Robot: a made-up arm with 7 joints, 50 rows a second.
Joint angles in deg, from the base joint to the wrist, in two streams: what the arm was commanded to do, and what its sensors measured. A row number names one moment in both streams.
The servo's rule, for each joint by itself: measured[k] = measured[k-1] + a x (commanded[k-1-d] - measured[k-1]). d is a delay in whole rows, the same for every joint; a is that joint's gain. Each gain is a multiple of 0.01, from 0.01 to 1. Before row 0 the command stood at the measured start. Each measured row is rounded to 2 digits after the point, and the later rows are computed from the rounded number. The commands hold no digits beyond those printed.
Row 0, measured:
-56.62, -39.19, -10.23, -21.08, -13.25, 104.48, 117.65
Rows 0 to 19, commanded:
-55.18, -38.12, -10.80, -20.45, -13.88, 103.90, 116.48
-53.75, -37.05, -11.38, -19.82, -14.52, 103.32, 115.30
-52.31, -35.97, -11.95, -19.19, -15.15, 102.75, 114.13
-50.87, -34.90, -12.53, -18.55, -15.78, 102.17, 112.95
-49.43, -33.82, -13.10, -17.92, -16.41, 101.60, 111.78
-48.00, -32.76, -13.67, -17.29, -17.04, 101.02, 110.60
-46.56, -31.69, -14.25, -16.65, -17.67, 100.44, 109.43
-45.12, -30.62, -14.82, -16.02, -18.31, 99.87, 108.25
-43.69, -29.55, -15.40, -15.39, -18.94, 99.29, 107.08
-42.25, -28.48, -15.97, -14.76, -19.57, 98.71, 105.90
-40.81, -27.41, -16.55, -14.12, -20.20, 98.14, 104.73
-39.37, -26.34, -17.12, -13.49, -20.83, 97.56, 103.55
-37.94, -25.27, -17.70, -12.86, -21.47, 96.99, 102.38
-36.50, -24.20, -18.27, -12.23, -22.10, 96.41, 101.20
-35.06, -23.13, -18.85, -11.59, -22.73, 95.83, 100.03
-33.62, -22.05, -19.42, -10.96, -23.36, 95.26, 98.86
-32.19, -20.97, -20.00, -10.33, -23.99, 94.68, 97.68
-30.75, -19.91, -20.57, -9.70, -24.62, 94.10, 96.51
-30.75, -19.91, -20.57, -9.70, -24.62, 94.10, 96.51
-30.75, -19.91, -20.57, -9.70, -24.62, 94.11, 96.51
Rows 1 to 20, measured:
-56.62, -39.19, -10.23, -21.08, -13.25, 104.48, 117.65
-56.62, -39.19, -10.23, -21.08, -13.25, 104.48, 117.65
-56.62, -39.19, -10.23, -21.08, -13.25, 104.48, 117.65
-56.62, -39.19, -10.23, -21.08, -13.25, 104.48, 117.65
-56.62, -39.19, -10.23, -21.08, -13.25, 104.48, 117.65
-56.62, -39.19, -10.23, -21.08, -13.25, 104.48, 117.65
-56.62, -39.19, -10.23, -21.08, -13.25, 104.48, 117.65
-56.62, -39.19, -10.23, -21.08, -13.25, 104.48, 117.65
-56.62, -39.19, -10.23, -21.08, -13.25, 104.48, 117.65
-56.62, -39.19, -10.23, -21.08, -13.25, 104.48, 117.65
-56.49, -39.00, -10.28, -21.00, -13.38, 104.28, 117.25
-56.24, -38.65, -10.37, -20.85, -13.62, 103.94, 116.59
-55.89, -38.17, -10.50, -20.63, -13.94, 103.52, 115.75
-55.44, -37.58, -10.66, -20.36, -14.33, 103.05, 114.80
-54.90, -36.90, -10.86, -20.04, -14.77, 102.54, 113.77
-54.28, -36.15, -11.08, -19.68, -15.25, 102.01, 112.69
-53.59, -35.35, -11.33, -19.29, -15.76, 101.46, 111.58
-52.83, -34.50, -11.61, -18.86, -16.30, 100.90, 110.45
-52.01, -33.61, -11.91, -18.41, -16.85, 100.34, 109.30
-51.13, -32.69, -12.23, -17.94, -17.42, 99.77, 108.14
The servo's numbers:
d 10
a 0.09 0.18 0.08 0.13 0.21 0.35 0.34

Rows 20 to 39, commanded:
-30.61, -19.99, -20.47, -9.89, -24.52, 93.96, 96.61
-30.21, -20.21, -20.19, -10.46, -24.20, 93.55, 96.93
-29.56, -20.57, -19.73, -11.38, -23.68, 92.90, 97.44
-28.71, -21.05, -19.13, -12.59, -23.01, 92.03, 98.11
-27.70, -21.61, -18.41, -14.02, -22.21, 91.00, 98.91
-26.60, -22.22, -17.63, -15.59, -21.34, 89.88, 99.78
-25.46, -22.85, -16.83, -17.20, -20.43, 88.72, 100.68
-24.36, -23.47, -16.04, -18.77, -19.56, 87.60, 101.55
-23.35, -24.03, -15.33, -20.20, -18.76, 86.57, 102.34
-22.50, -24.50, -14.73, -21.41, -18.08, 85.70, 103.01
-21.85, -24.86, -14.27, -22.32, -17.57, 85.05, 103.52
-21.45, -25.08, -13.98, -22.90, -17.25, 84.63, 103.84
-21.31, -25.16, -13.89, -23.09, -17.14, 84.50, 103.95
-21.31, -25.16, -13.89, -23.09, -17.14, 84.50, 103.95
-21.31, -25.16, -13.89, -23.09, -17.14, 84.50, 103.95
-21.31, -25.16, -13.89, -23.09, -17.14, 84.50, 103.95
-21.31, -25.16, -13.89, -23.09, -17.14, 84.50, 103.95
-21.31, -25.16, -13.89, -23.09, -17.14, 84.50, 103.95
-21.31, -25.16, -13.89, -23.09, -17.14, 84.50, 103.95
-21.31, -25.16, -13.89, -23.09, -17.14, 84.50, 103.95
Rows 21 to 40, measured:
-50.20, -31.74, -12.58, -17.44, -18.00, 99.20, 106.98
-49.23, -30.77, -12.94, -16.93, -18.59, 98.63, 105.81
-48.21, -29.78, -13.32, -16.40, -19.19, 98.06, 104.64
-47.16, -28.78, -13.72, -15.86, -19.80, 97.48, 103.47
-46.07, -27.76, -14.13, -15.30, -20.42, 96.90, 102.30
-44.95, -26.73, -14.55, -14.74, -21.04, 96.33, 101.13
-43.80, -25.69, -14.99, -14.17, -21.66, 95.75, 99.96
-42.63, -24.65, -15.44, -13.59, -22.28, 95.17, 98.79
-41.56, -23.80, -15.85, -13.08, -22.77, 94.80, 98.01
-40.59, -23.10, -16.23, -12.64, -23.16, 94.56, 97.50
-39.69, -22.54, -16.57, -12.28, -23.45, 94.35, 97.20
-38.84, -22.12, -16.86, -12.04, -23.61, 94.07, 97.11
-38.00, -21.84, -17.09, -11.95, -23.62, 93.66, 97.22
-37.16, -21.70, -17.25, -12.03, -23.49, 93.09, 97.52
-36.31, -21.68, -17.34, -12.29, -23.22, 92.36, 97.99
-35.44, -21.78, -17.36, -12.72, -22.83, 91.49, 98.60
-34.54, -21.97, -17.32, -13.30, -22.33, 90.52, 99.31
-33.62, -22.24, -17.22, -14.01, -21.75, 89.50, 100.07
-32.70, -22.56, -17.07, -14.81, -21.12, 88.47, 100.84
-31.78, -22.91, -16.88, -15.67, -20.48, 87.50, 101.58

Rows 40 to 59, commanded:
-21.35, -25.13, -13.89, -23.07, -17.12, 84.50, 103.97
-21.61, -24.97, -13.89, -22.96, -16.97, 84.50, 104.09
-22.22, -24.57, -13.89, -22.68, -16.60, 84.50, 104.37
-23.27, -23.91, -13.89, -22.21, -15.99, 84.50, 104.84
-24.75, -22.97, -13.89, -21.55, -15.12, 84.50, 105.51
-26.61, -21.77, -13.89, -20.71, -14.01, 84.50, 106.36
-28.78, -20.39, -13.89, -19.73, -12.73, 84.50, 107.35
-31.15, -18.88, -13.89, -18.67, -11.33, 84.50, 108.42
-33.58, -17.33, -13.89, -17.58, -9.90, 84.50, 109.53
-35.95, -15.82, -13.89, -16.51, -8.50, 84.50, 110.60
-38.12, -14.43, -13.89, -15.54, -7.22, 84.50, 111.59
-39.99, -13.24, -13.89, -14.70, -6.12, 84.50, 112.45
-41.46, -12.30, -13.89, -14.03, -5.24, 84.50, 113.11
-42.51, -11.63, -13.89, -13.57, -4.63, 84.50, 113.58
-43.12, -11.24, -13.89, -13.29, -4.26, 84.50, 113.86
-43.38, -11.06, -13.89, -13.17, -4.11, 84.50, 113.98
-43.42, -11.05, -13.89, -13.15, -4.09, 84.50, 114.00
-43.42, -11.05, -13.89, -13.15, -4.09, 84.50, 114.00
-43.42, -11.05, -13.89, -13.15, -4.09, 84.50, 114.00
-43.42, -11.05, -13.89, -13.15, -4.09, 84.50, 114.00
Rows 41 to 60, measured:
-30.89, -23.26, -16.67, -16.53, -19.87, 86.64, 102.24
-30.04, -23.59, -16.45, -17.36, -19.32, 85.94, 102.78
-29.25, -23.87, -16.25, -18.10, -18.86, 85.44, 103.18
-28.54, -24.10, -16.06, -18.75, -18.50, 85.11, 103.44
-27.89, -24.29, -15.89, -19.31, -18.21, 84.90, 103.61
-27.30, -24.45, -15.73, -19.80, -17.99, 84.76, 103.73
-26.76, -24.58, -15.58, -20.23, -17.81, 84.67, 103.80
-26.27, -24.68, -15.44, -20.60, -17.67, 84.61, 103.85
-25.82, -24.77, -15.32, -20.92, -17.56, 84.57, 103.88
-25.41, -24.84, -15.21, -21.20, -17.47, 84.55, 103.90
-25.04, -24.89, -15.10, -21.44, -17.40, 84.53, 103.92
-24.73, -24.90, -15.00, -21.64, -17.31, 84.52, 103.98
-24.50, -24.84, -14.91, -21.78, -17.16, 84.51, 104.11
-24.39, -24.67, -14.83, -21.84, -16.91, 84.51, 104.36
-24.42, -24.36, -14.75, -21.80, -16.53, 84.51, 104.75
-24.62, -23.89, -14.68, -21.66, -16.00, 84.51, 105.30
-24.99, -23.26, -14.62, -21.41, -15.31, 84.51, 106.00
-25.54, -22.47, -14.56, -21.05, -14.47, 84.51, 106.82
-26.26, -21.54, -14.51, -20.60, -13.51, 84.51, 107.74
-27.13, -20.51, -14.46, -20.07, -12.46, 84.51, 108.71

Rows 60 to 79, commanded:
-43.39, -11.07, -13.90, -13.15, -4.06, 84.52, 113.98
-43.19, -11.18, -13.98, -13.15, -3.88, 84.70, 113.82
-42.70, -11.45, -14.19, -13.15, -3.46, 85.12, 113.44
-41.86, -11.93, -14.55, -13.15, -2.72, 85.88, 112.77
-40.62, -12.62, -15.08, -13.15, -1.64, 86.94, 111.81
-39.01, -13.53, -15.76, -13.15, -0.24, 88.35, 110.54
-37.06, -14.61, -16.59, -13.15, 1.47, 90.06, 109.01
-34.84, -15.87, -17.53, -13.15, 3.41, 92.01, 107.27
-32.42, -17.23, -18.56, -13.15, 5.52, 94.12, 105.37
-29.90, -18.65, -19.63, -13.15, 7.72, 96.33, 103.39
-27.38, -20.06, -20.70, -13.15, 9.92, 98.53, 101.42
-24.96, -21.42, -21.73, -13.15, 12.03, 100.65, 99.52
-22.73, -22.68, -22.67, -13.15, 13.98, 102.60, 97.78
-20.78, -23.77, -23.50, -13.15, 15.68, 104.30, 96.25
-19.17, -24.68, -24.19, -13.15, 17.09, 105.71, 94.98
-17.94, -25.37, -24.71, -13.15, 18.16, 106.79, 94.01
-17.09, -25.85, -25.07, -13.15, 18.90, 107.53, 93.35
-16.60, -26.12, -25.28, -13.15, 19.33, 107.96, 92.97
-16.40, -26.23, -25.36, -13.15, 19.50, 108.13, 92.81
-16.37, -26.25, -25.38, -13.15, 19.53, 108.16, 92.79
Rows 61 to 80, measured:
-28.12, -19.42, -14.41, -19.48, -11.36, 84.51, 109.69
-29.19, -18.31, -14.37, -18.86, -10.26, 84.51, 110.63
-30.29, -17.23, -14.33, -18.23, -9.21, 84.51, 111.47
-31.39, -16.22, -14.29, -17.62, -8.25, 84.51, 112.19
-32.45, -15.32, -14.26, -17.06, -7.41, 84.51, 112.76
-33.43, -14.55, -14.23, -16.55, -6.72, 84.51, 113.17
-34.33, -13.92, -14.20, -16.11, -6.17, 84.51, 113.45
-35.15, -13.40, -14.18, -15.73, -5.73, 84.51, 113.64
-35.89, -12.98, -14.16, -15.39, -5.39, 84.51, 113.76
-36.57, -12.63, -14.14, -15.10, -5.12, 84.51, 113.84
-37.18, -12.35, -14.12, -14.85, -4.90, 84.51, 113.89
-37.72, -12.14, -14.11, -14.63, -4.69, 84.58, 113.87
-38.17, -12.02, -14.12, -14.44, -4.43, 84.77, 113.72
-38.50, -12.00, -14.15, -14.27, -4.07, 85.16, 113.40
-38.69, -12.11, -14.22, -14.12, -3.56, 85.78, 112.86
-38.72, -12.37, -14.34, -13.99, -2.86, 86.68, 112.07
-38.57, -12.77, -14.52, -13.88, -1.95, 87.86, 111.03
-38.23, -13.33, -14.76, -13.79, -0.82, 89.31, 109.75
-37.71, -14.03, -15.06, -13.71, 0.51, 90.99, 108.26
-37.01, -14.86, -15.43, -13.64, 2.02, 92.86, 106.60

